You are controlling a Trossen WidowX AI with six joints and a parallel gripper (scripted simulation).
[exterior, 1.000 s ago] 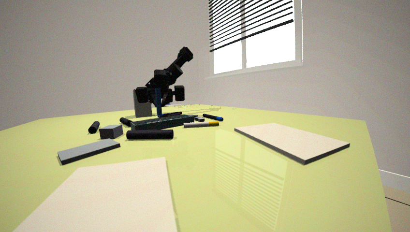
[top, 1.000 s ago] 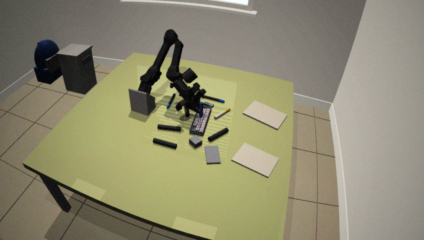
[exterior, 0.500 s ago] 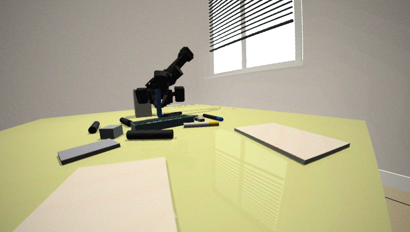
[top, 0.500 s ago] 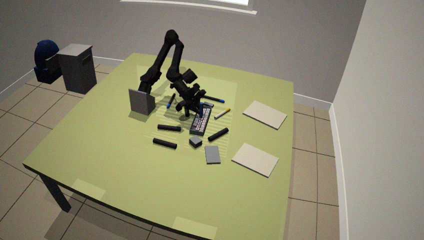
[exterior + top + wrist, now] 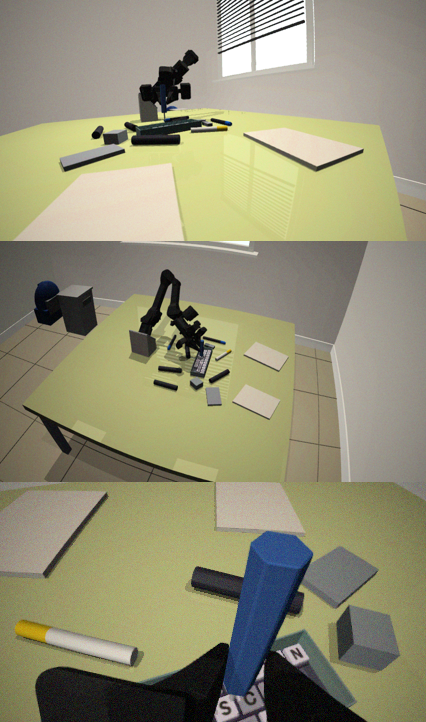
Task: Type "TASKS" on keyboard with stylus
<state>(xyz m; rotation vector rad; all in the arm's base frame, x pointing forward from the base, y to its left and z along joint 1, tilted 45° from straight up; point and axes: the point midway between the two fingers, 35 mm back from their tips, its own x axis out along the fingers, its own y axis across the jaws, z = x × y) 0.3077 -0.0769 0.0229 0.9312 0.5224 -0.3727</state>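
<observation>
The yellow marker is 12 cm to the left of my gripper tip, 11 cm ahead of it and 9 cm below it. Also, from my gripper tip: grey slab (21 cm to the right, 10 cm ahead, 9 cm below); blue stylus (2 cm below); grey cube (15 cm to the right, 8 cm below, 1 cm ahead).
</observation>
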